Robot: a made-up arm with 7 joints. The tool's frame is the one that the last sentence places. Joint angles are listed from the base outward.
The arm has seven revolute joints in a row. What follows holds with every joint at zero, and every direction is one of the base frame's.
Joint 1 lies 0.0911 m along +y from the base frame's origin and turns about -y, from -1.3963 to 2 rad.
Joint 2 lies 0.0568 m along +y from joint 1 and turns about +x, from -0.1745 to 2 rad.
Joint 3 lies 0.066 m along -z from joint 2 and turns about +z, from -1.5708 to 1.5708 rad.
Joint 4 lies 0.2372 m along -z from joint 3 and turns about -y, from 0 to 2.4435 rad.
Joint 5 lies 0.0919 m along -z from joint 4 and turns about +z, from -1.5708 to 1.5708 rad.
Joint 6 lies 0.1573 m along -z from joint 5 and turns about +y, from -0.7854 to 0.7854 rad.
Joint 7 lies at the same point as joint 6 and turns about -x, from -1.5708 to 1.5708 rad.
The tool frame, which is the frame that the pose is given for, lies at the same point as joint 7; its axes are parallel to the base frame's.
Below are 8 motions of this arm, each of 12 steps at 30 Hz.
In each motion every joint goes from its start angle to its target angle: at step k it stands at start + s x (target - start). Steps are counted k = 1, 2, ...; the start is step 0. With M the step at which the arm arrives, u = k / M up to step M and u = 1 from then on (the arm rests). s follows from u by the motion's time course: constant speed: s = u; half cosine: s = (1 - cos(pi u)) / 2; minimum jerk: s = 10 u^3 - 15 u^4 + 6 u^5.
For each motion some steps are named. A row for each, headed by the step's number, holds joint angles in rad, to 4 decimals.
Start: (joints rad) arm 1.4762 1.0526 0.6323 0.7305 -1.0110 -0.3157 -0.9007
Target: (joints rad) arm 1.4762 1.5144 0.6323 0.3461 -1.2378 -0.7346 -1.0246
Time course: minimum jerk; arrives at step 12
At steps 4, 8, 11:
4: 1.4762 1.1495 0.6323 0.6498 -1.0586 -0.4036 -0.9267
8: 1.4762 1.4175 0.6323 0.4268 -1.1902 -0.6467 -0.9986
11: 1.4762 1.5121 0.6323 0.3481 -1.2366 -0.7325 -1.0240

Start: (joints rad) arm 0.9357 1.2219 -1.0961 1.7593 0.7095 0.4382 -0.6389
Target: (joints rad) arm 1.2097 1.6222 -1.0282 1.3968 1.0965 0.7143 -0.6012
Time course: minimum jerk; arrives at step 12
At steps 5, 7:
5: 1.0307 1.3607 -1.0726 1.6337 0.8436 0.5339 -0.6258
7: 1.1147 1.4834 -1.0517 1.5224 0.9624 0.6186 -0.6143

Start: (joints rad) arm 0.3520 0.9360 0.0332 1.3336 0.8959 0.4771 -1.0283
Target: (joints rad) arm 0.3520 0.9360 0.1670 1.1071 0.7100 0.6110 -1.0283
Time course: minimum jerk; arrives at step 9
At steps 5, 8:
5: 0.3520 0.9360 0.1139 1.1969 0.7837 0.5579 -1.0283
8: 0.3520 0.9360 0.1655 1.1097 0.7121 0.6095 -1.0283

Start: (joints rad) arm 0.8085 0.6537 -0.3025 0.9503 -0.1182 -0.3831 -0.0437
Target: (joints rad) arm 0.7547 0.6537 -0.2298 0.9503 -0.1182 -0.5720 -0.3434
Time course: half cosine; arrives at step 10
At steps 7, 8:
7: 0.7658 0.6537 -0.2448 0.9503 -0.1182 -0.5331 -0.2816
8: 0.7598 0.6537 -0.2367 0.9503 -0.1182 -0.5540 -0.3148

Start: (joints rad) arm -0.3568 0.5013 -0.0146 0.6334 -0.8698 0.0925 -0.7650
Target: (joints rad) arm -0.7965 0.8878 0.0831 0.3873 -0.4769 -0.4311 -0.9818
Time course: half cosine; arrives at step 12
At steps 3, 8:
3: -0.4212 0.5579 -0.0003 0.5974 -0.8123 0.0158 -0.7967
8: -0.6866 0.7912 0.0587 0.4488 -0.5751 -0.3002 -0.9276

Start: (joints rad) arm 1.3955 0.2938 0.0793 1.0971 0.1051 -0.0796 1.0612
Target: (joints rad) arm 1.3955 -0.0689 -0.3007 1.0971 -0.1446 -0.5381 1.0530
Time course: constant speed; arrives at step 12
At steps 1, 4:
1: 1.3955 0.2636 0.0476 1.0971 0.0843 -0.1178 1.0605
4: 1.3955 0.1729 -0.0474 1.0971 0.0219 -0.2324 1.0585

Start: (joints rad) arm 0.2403 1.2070 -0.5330 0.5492 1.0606 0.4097 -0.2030
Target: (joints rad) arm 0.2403 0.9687 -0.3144 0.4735 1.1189 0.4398 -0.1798
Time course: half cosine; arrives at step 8
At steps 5, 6, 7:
5: 0.2403 1.0423 -0.3819 0.4969 1.1009 0.4305 -0.1870
6: 0.2403 1.0036 -0.3464 0.4846 1.1104 0.4354 -0.1832
7: 0.2403 0.9778 -0.3227 0.4764 1.1167 0.4387 -0.1807

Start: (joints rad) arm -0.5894 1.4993 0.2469 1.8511 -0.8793 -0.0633 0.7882
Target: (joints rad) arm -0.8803 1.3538 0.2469 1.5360 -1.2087 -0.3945 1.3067
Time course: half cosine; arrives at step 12
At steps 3, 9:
3: -0.6320 1.4780 0.2469 1.8050 -0.9275 -0.1118 0.8641
9: -0.8377 1.3751 0.2469 1.5821 -1.1605 -0.3460 1.2308

